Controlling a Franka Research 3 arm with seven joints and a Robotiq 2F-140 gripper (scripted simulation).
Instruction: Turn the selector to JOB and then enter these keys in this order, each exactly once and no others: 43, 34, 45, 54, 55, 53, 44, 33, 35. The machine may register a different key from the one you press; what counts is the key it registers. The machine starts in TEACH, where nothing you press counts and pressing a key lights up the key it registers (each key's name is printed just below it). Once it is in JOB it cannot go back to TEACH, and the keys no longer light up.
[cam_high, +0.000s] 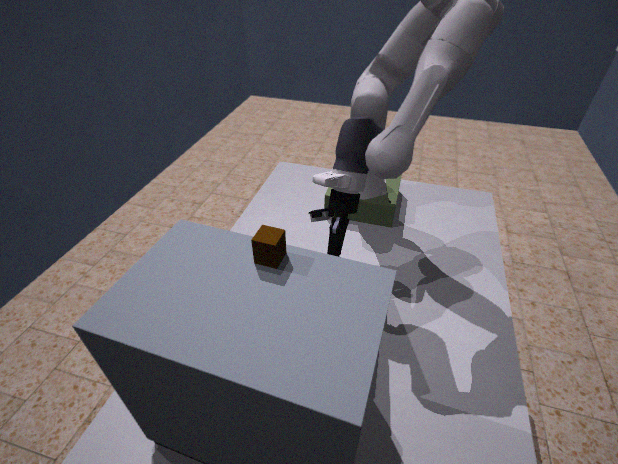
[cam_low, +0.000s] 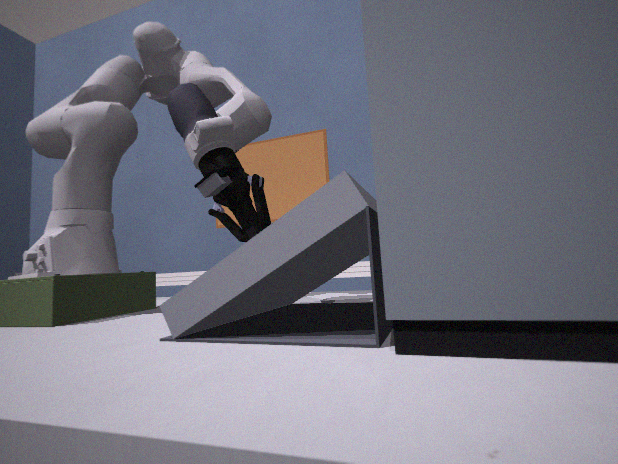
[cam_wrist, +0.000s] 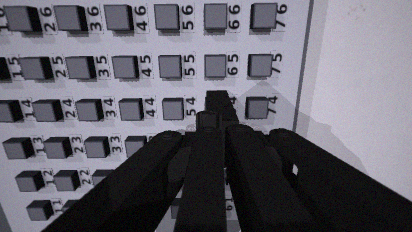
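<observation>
My gripper is now 3 cm above the key 64 and 2 cm short of it. The rest, counted from my hand: key 55 (5 cm ahead, 3 cm to the right, 1 cm below); key 74 (5 cm below, 1 cm behind); key 54 (5 cm ahead, 1 cm below).
</observation>
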